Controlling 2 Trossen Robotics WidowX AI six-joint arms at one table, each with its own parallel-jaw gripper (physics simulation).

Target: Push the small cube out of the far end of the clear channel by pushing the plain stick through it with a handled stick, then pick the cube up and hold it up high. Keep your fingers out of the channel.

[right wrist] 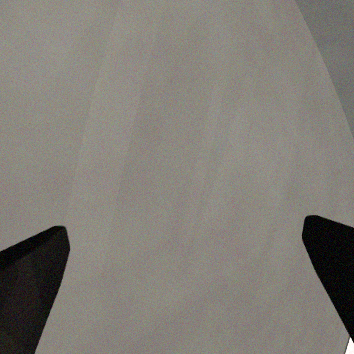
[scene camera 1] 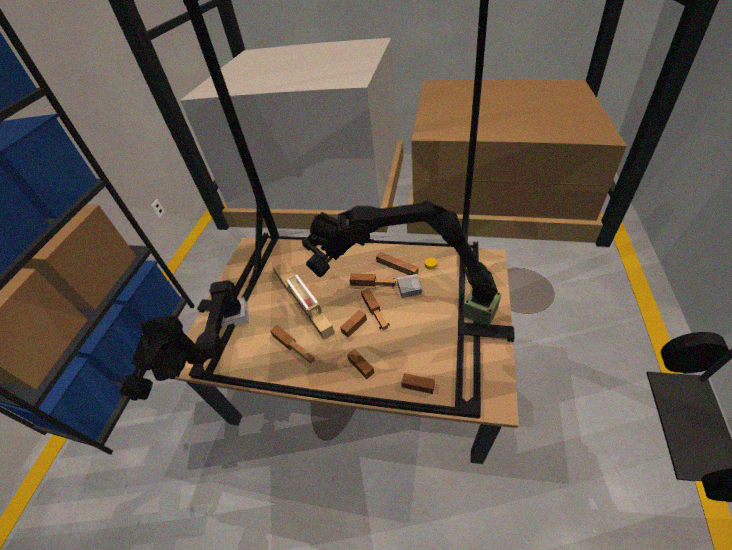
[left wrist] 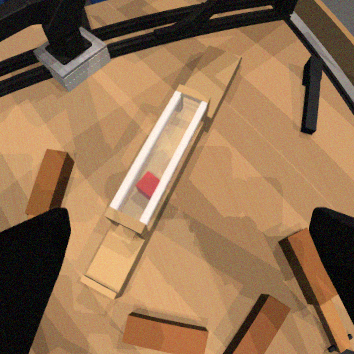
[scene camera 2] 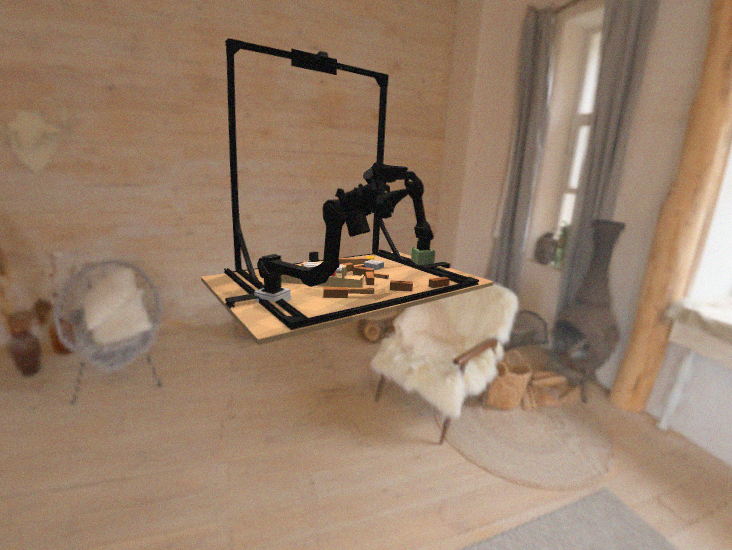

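Observation:
The clear channel with white rails (scene camera 1: pixel 309 290) (left wrist: pixel 145 151) lies on the table, with a wooden ledge at each end. The small red cube (scene camera 1: pixel 308 301) (left wrist: pixel 148 185) is inside it, closer to its lower end in the left wrist view. Handled sticks (scene camera 1: pixel 371 300) (left wrist: pixel 305 257) lie around it; another handled stick (scene camera 1: pixel 284 337) (left wrist: pixel 48 181) lies on its other side. Plain brown sticks (scene camera 1: pixel 353 322) (left wrist: pixel 165 333) lie apart from it. My left gripper (left wrist: pixel 193 220) is open and empty, high above the channel. My right gripper (right wrist: pixel 187 233) is open and empty, off the table's left edge in scene camera 1.
A grey block (scene camera 1: pixel 409 285) and a yellow disc (scene camera 1: pixel 430 263) lie on the table, toward the left arm's base. A black bar (left wrist: pixel 311 95) lies near the back frame. The right arm's grey base (left wrist: pixel 75 65) stands beside the channel. Black frame rails (scene camera 1: pixel 331 396) border the table.

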